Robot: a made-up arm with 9 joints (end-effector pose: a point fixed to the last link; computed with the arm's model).
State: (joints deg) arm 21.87 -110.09 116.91 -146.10 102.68 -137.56 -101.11 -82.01 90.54
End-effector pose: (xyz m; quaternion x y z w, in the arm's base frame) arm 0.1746 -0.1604 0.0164 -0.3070 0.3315 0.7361 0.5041
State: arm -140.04 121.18 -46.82 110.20 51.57 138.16 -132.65 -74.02 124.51
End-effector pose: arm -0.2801 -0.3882 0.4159 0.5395 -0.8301 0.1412 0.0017
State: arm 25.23 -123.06 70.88 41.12 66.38 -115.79 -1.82 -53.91 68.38
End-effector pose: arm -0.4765 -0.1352 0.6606 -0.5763 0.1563 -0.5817 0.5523
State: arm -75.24 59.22 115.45 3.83 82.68 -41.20 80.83 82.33 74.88
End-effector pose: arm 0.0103 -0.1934 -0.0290 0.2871 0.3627 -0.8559 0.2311
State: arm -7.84 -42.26 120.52 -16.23 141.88 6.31 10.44 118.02 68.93
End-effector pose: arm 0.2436 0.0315 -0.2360 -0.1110 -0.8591 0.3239 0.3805
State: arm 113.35 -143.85 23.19 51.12 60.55 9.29 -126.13 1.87 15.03
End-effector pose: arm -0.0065 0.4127 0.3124 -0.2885 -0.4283 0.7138 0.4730
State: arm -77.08 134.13 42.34 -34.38 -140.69 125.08 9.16 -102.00 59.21
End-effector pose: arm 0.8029 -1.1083 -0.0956 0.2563 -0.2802 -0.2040 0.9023
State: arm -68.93 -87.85 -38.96 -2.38 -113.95 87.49 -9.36 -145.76 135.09
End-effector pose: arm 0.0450 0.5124 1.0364 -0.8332 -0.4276 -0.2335 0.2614
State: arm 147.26 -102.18 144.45 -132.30 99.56 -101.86 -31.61 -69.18 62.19
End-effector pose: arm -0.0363 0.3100 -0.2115 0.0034 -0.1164 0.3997 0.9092
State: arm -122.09 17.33 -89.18 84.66 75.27 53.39 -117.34 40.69 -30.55
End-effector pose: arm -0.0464 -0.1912 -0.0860 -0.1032 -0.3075 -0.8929 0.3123
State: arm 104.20 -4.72 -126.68 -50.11 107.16 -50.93 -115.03 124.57 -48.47
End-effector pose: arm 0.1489 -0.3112 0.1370 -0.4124 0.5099 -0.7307 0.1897
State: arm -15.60 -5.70 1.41 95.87 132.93 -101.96 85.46 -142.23 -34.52
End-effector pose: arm -0.4000 -0.1572 0.2677 0.3273 -0.1626 0.8921 0.2656
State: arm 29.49 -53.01 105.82 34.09 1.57 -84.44 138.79 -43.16 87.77
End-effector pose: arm -0.1818 0.0759 0.5789 -0.7328 -0.3089 -0.5668 0.2152
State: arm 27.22 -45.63 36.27 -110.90 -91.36 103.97 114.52 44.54 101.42
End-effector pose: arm -0.4983 0.4064 0.8018 -0.8951 0.2781 -0.3439 0.0565
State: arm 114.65 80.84 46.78 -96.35 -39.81 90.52 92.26 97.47 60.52
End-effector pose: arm 0.1515 -0.0621 -0.0472 -0.2243 0.0716 -0.9625 0.1349
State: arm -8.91 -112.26 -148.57 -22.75 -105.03 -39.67 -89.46 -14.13 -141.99
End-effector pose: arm 0.5984 0.1935 -0.0847 0.8987 0.2694 -0.3458 0.0110
